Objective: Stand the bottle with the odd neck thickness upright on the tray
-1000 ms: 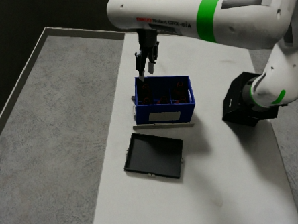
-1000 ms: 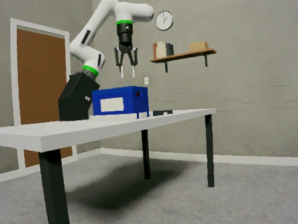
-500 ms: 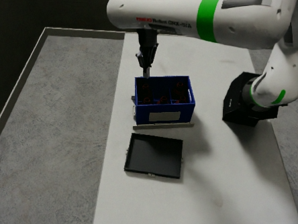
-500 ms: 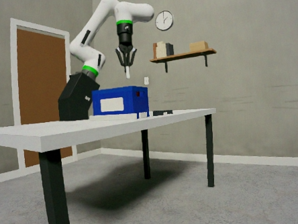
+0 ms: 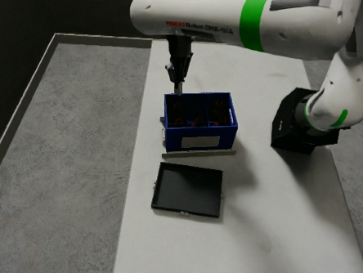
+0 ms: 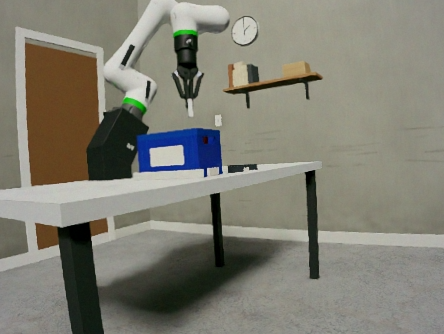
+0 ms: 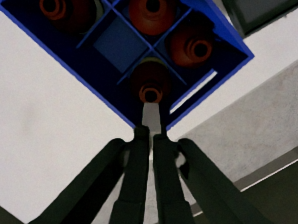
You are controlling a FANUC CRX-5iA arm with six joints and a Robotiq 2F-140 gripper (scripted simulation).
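My hand is 9 cm past the crate, 4 cm to the right of it and 17 cm above it. Also, from my hand: dark tray: 5 cm behind, 30 cm to the left, 24 cm below.
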